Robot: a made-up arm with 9 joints. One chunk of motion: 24 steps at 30 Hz.
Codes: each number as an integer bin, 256 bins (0 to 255) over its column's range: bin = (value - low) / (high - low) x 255, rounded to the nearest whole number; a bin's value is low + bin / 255 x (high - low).
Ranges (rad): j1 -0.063..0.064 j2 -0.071..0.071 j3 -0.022..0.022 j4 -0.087..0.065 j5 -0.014..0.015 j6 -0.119..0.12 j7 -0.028..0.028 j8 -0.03..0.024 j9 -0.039..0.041
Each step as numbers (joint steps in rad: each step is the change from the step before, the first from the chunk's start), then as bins.
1 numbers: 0.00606 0.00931 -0.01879 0.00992 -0.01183 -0.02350 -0.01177 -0.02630 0.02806
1 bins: 139 144 19 163 19 102 74 17 214
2 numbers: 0.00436 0.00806 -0.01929 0.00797 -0.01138 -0.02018 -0.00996 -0.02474 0.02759
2 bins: 135 142 16 159 23 105 82 25 212
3 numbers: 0.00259 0.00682 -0.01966 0.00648 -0.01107 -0.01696 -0.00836 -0.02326 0.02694
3 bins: 132 140 14 157 26 109 89 32 210
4 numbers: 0.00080 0.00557 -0.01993 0.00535 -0.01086 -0.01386 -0.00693 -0.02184 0.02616
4 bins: 128 138 12 155 28 112 96 39 208
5 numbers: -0.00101 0.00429 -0.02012 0.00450 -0.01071 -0.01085 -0.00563 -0.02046 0.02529
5 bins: 124 135 11 154 29 115 102 45 205
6 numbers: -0.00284 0.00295 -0.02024 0.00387 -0.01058 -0.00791 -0.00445 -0.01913 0.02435
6 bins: 121 133 10 152 30 119 107 51 202
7 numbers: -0.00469 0.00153 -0.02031 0.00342 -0.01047 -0.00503 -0.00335 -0.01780 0.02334
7 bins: 117 130 10 152 31 122 112 58 199
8 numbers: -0.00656 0.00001 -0.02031 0.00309 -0.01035 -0.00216 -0.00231 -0.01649 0.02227
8 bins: 113 128 10 151 32 125 117 64 195
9 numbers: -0.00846 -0.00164 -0.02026 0.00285 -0.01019 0.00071 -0.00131 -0.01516 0.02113
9 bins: 110 125 10 151 34 128 122 70 192
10 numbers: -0.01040 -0.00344 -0.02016 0.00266 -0.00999 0.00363 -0.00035 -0.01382 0.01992
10 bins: 106 121 11 150 35 131 126 76 188
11 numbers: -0.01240 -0.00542 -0.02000 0.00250 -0.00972 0.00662 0.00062 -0.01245 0.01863
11 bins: 102 118 12 150 38 134 130 83 184
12 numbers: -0.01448 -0.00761 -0.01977 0.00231 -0.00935 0.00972 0.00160 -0.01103 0.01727
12 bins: 97 114 13 150 41 137 135 90 179
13 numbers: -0.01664 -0.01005 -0.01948 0.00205 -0.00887 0.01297 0.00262 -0.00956 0.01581
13 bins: 93 109 15 149 45 141 139 97 175
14 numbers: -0.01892 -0.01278 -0.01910 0.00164 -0.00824 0.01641 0.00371 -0.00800 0.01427
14 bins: 89 105 17 149 51 144 144 104 170
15 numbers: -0.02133 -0.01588 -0.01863 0.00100 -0.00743 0.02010 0.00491 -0.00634 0.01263
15 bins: 84 99 20 148 58 148 150 112 165
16 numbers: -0.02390 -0.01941 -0.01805 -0.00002 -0.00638 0.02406 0.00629 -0.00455 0.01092
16 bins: 79 93 23 146 67 153 156 120 159
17 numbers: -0.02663 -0.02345 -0.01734 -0.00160 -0.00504 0.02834 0.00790 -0.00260 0.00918
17 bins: 73 85 27 143 79 157 163 129 154
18 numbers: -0.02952 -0.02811 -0.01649 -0.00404 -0.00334 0.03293 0.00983 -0.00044 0.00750
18 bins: 67 77 32 139 94 162 172 140 148
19 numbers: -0.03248 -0.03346 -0.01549 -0.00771 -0.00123 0.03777 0.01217 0.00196 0.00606
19 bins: 61 67 38 133 112 167 183 151 144
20 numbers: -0.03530 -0.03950 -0.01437 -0.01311 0.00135 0.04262 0.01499 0.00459 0.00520
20 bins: 56 57 44 124 135 172 196 163 141
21 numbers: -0.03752 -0.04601 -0.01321 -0.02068 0.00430 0.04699 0.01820 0.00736 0.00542
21 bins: 51 45 51 111 161 177 210 176 142
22 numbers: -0.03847 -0.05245 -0.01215 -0.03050 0.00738 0.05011 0.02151 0.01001 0.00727
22 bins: 49 33 57 95 188 180 225 189 147
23 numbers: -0.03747 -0.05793 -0.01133 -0.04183 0.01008 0.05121 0.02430 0.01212 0.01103
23 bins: 51 23 62 76 212 182 238 199 159
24 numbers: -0.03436 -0.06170 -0.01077 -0.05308 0.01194 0.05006 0.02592 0.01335 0.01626
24 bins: 58 17 65 57 228 180 246 205 176
